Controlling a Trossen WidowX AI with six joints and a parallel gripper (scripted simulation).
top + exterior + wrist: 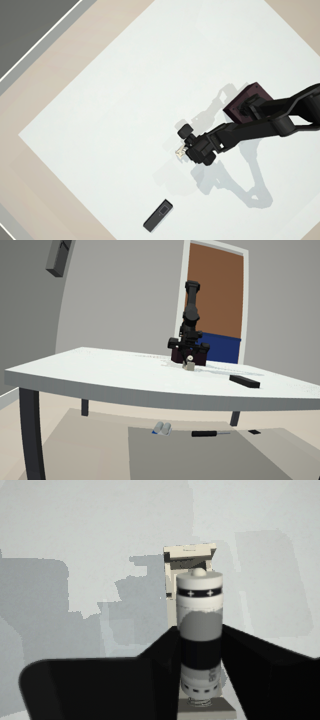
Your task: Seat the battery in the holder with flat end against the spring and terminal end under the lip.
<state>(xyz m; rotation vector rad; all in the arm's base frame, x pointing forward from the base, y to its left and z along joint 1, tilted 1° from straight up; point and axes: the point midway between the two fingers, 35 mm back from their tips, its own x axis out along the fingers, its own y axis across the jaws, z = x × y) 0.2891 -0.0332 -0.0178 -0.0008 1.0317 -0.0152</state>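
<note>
My gripper tip is now 10 mm below the battery. Round my gripper tip: screwdriver 310 mm ahead, 220 mm below, 70 mm to the left; then black flat box 310 mm ahead, 150 mm to the left, 10 mm below.
</note>
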